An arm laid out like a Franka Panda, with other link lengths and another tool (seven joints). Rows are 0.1 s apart.
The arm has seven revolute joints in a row. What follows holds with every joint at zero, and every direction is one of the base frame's. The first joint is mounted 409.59 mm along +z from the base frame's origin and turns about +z. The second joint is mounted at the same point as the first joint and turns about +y. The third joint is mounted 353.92 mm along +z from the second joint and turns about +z. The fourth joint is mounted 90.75 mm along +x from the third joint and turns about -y. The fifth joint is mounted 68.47 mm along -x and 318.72 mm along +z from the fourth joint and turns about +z. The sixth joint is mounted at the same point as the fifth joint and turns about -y. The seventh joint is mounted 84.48 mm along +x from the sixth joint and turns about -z. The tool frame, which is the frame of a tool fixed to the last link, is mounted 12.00 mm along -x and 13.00 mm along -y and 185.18 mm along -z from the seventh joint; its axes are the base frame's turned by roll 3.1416, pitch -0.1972 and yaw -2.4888 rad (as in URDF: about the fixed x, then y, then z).
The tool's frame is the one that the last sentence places.
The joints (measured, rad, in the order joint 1, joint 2, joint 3, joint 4, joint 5, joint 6, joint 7), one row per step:
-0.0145 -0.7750 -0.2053 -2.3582 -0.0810 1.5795 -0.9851
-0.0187 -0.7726 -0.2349 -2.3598 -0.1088 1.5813 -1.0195
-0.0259 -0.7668 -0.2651 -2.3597 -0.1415 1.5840 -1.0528
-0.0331 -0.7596 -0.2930 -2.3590 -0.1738 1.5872 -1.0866
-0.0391 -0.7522 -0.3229 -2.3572 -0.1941 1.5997 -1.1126
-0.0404 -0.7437 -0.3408 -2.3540 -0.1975 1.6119 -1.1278
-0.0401 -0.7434 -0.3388 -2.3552 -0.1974 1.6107 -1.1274
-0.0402 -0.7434 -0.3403 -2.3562 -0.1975 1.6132 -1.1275
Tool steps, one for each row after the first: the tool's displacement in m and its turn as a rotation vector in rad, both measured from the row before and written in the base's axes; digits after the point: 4 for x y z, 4 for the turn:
-0.0023 -0.0142 -0.0029 -0.0065 0.0045 0.0098
-0.0025 -0.0160 -0.0031 -0.0110 0.0073 0.0053
-0.0025 -0.0152 -0.0031 -0.0121 0.0087 0.0076
-0.0009 -0.0138 -0.0024 -0.0018 -0.0029 -0.0014
0.0018 -0.0068 -0.0013 0.0053 -0.0063 -0.0001
0.0000 0.0008 -0.0004 -0.0006 0.0026 0.0017
0.0001 -0.0005 -0.0003 0.0005 -0.0015 -0.0009

